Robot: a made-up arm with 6 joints. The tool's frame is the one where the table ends. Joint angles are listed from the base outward.
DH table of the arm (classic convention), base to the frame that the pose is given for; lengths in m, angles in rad. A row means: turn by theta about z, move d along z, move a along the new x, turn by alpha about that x. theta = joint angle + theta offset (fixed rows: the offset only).
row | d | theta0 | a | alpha
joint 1 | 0.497 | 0 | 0.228 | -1.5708
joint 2 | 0 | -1.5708 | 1.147 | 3.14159
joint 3 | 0 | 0 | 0.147 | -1.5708
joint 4 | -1.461 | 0 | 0 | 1.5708
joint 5 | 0 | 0 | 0 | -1.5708
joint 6 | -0.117 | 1.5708 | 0 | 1.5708
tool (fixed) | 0 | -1.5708 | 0 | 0
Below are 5 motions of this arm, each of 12 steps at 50 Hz.
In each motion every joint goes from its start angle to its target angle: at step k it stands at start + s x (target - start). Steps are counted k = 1, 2, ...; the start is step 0. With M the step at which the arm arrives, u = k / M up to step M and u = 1 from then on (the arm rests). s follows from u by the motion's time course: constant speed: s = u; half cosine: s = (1 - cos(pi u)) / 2; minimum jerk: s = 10 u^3 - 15 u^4 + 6 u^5.
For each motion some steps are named. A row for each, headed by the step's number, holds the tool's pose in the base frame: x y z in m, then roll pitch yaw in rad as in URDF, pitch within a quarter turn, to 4 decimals.
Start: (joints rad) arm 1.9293 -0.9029 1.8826 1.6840 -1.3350 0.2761
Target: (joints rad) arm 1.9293 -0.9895 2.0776 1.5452 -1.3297 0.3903
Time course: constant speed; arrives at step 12
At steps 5, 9, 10, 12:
5: 0.8713 -2.0017 1.3775 1.0022 -0.0035 0.1143
9: 0.8823 -2.0308 1.2159 1.0661 -0.0255 0.1199
10: 0.8843 -2.0362 1.1753 1.0821 -0.0312 0.1203
12: 0.8875 -2.0448 1.0939 1.1142 -0.0426 0.1198

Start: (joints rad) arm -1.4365 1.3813 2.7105 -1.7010 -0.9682 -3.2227
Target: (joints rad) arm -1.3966 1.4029 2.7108 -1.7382 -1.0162 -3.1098
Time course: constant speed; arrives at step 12
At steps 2, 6, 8, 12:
2: 0.3157 -1.5413 2.2288 -2.7821 -0.6074 0.1085
6: 0.3386 -1.5473 2.2179 -2.8143 -0.5950 0.1346
8: 0.3501 -1.5501 2.2125 -2.8304 -0.5889 0.1477
12: 0.3733 -1.5554 2.2015 -2.8627 -0.5768 0.1741

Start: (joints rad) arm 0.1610 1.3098 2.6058 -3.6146 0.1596 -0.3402
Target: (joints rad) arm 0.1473 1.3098 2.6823 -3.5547 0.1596 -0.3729
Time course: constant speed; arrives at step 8
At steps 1, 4, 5, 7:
1: 1.6017 0.2658 2.3485 -2.5004 -1.1569 0.3376
4: 1.5591 0.2503 2.3561 -2.5154 -1.1841 0.3358
5: 1.5448 0.2453 2.3583 -2.5205 -1.1932 0.3353
7: 1.5161 0.2353 2.3624 -2.5309 -1.2114 0.3346

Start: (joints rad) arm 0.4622 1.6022 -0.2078 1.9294 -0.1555 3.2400
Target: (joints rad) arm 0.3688 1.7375 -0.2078 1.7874 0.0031 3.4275
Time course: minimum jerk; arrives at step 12
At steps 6, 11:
6: 0.9507 0.4101 -1.1656 -1.8073 1.2766 -2.4716
11: 0.8577 0.3322 -1.2152 -2.0788 1.1965 -2.7784

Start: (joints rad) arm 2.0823 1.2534 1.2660 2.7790 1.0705 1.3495
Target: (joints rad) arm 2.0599 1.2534 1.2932 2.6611 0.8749 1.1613
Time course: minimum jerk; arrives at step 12
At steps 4, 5, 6, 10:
4: -1.4105 2.4627 0.9370 2.4855 0.9010 2.6261
5: -1.4048 2.4686 0.9448 2.5102 0.8683 2.6122
6: -1.3982 2.4752 0.9537 2.5387 0.8317 2.5970
10: -1.3773 2.4947 0.9813 2.6302 0.7219 2.5517

